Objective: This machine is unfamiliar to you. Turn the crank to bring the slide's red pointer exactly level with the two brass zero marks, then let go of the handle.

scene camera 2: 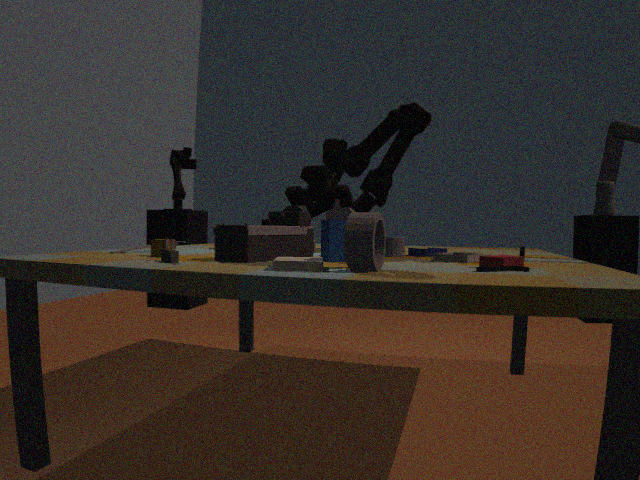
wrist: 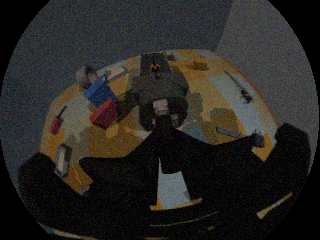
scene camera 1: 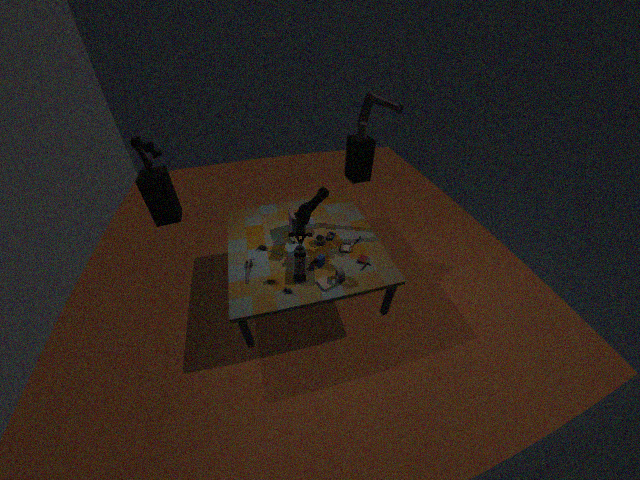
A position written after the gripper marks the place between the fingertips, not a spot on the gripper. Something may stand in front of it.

Note:
In view: the gripper [scene camera 2: 306, 218], a dark crank handle [wrist: 166, 141] and a blue block [scene camera 2: 332, 230].
The gripper shows as well in the wrist view [wrist: 163, 130].

